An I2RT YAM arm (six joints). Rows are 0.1 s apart.
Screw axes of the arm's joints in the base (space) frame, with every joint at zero. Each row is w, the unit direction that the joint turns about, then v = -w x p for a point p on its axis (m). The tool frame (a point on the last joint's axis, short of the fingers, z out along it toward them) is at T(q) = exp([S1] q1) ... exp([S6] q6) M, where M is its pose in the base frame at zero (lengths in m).
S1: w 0 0 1 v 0.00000 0.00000 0.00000
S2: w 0 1 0 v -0.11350 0.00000 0.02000
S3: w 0 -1 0 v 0.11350 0.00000 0.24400
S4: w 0 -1 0 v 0.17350 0.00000 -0.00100
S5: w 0 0 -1 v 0.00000 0.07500 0.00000
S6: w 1 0 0 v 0.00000 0.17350 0.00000
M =
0 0 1 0.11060
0 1 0 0.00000
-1 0 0 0.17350
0 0 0 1
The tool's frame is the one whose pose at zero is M.
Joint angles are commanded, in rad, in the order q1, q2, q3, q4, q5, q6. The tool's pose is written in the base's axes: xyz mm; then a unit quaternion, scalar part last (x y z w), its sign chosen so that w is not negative. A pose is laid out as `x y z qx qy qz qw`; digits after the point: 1 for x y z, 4 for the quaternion.
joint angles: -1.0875 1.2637 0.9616 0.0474 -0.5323 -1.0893
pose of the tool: 152.3 -251.3 323.2 -0.1615 0.7632 -0.4262 0.4581
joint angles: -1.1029 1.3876 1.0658 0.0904 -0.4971 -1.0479
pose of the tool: 162.1 -283.1 328.4 -0.1318 0.7638 -0.4377 0.4557
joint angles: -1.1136 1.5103 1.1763 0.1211 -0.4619 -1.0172
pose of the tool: 172.6 -314.8 331.0 -0.1071 0.7636 -0.4486 0.4518
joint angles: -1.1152 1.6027 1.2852 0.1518 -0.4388 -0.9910
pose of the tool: 182.8 -338.8 340.4 -0.0941 0.7522 -0.4658 0.4564
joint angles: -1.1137 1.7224 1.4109 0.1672 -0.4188 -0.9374
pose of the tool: 197.0 -367.7 341.2 -0.0704 0.7488 -0.4657 0.4663
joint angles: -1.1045 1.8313 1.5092 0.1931 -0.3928 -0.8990
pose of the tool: 212.4 -391.7 334.2 -0.0526 0.7461 -0.4664 0.4723
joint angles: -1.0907 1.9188 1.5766 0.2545 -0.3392 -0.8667
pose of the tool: 226.7 -409.7 326.6 -0.0321 0.7350 -0.4829 0.4748
